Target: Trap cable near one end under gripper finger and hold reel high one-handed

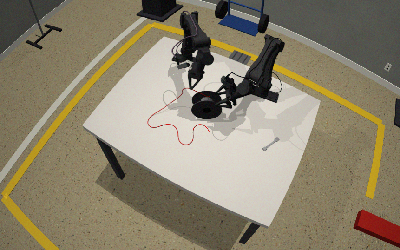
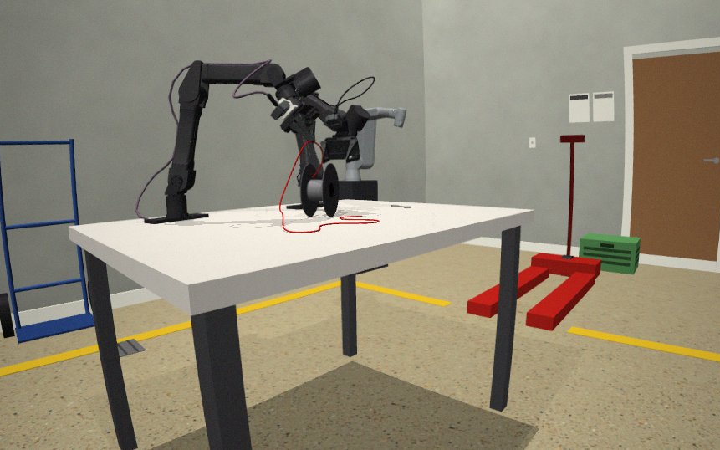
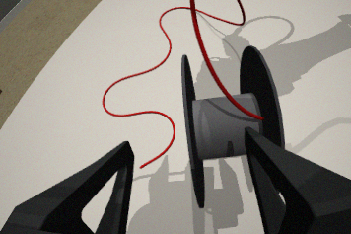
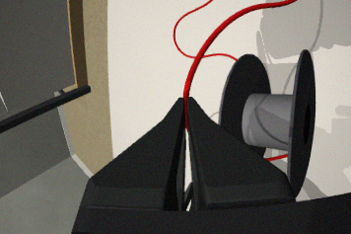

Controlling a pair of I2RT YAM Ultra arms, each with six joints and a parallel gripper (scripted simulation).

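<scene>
My left gripper is now 60 mm to the left of the black reel and 90 mm above it. Also, from my left hand: small grey dumbbell-shaped part (20 mm behind, 330 mm to the left, 160 mm below).
</scene>
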